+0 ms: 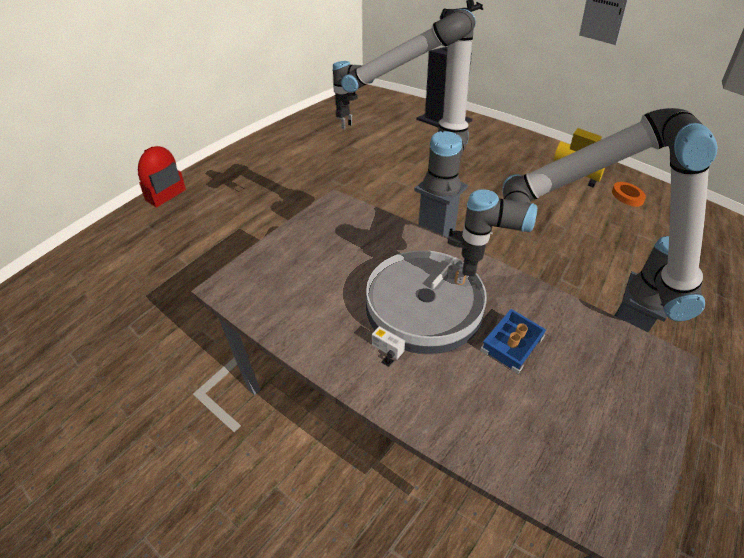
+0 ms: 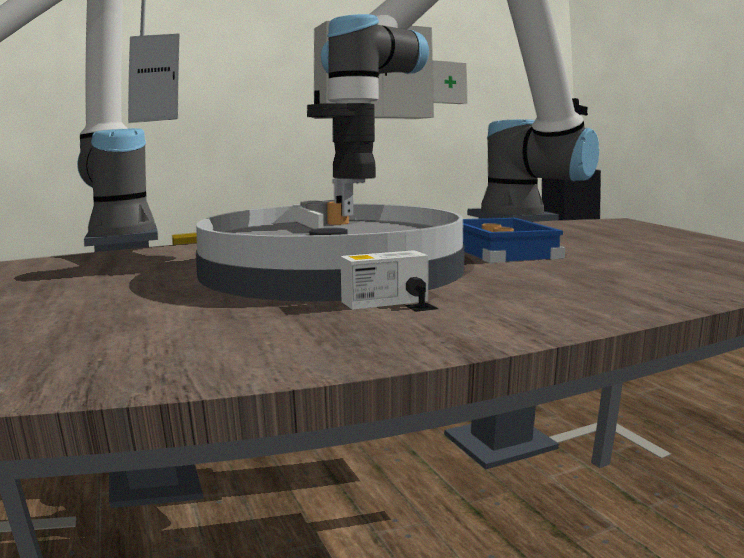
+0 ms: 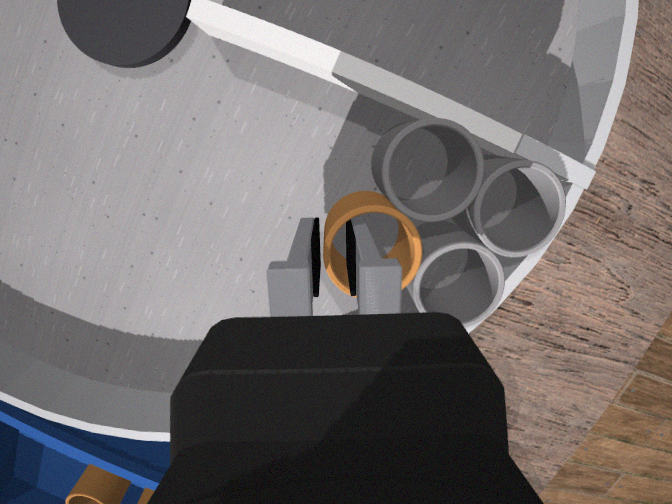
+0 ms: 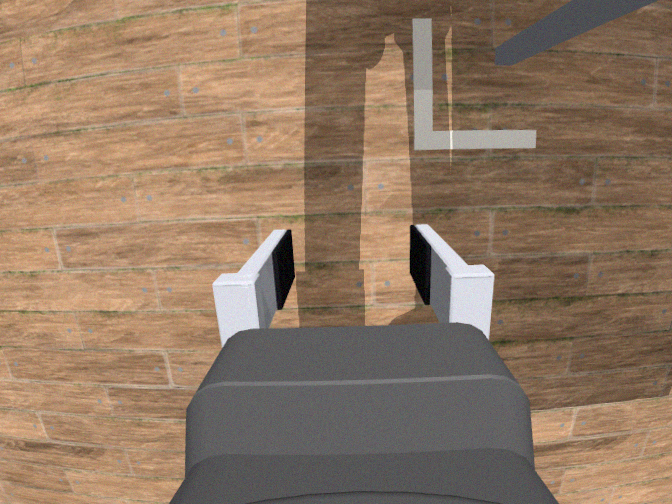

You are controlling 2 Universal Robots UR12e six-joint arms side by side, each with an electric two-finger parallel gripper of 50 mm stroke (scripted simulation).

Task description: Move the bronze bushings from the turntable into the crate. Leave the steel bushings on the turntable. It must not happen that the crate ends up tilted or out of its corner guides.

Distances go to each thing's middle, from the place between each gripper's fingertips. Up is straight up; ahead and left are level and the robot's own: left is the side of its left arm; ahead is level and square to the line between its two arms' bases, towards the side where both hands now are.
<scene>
The blue crate (image 2: 524, 243) lies 28 cm to the left of my left hand (image 2: 343, 215), 6 cm below it and 6 cm ahead of it. Round my left hand: turntable (image 1: 401, 294): 13 cm ahead, 5 cm to the right, 3 cm below.
Now: right hand 103 cm to the right of the turntable, 63 cm short of it and 13 cm above it. From my right hand the other things lie so: blue crate (137 cm to the left, 57 cm ahead, 15 cm below).
</scene>
